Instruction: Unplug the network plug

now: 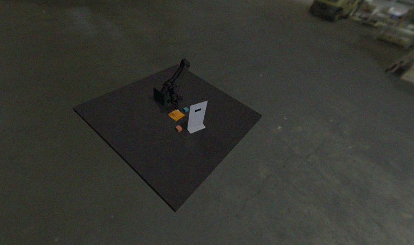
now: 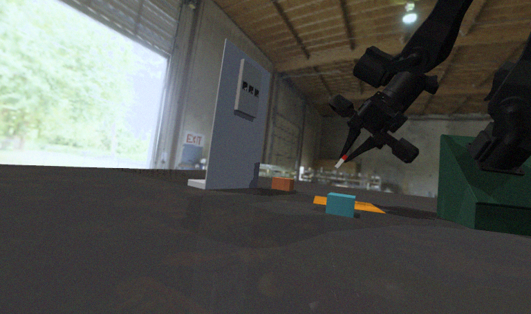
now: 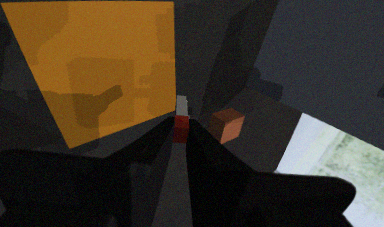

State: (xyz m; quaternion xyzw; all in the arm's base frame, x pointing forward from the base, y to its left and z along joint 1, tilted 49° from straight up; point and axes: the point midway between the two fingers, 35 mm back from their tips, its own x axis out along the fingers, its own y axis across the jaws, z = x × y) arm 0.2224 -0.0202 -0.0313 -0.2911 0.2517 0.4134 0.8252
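Now: gripper tip 10 mm short of the teal block, 120 mm to the right of it and 70 mm above it. The rest, counted from my gripper tip: network plug right at my gripper tip; then upright panel 220 mm ahead, 20 mm to the left, 50 mm above; then orange-brown block 140 mm ahead, 110 mm to the right, 70 mm below.
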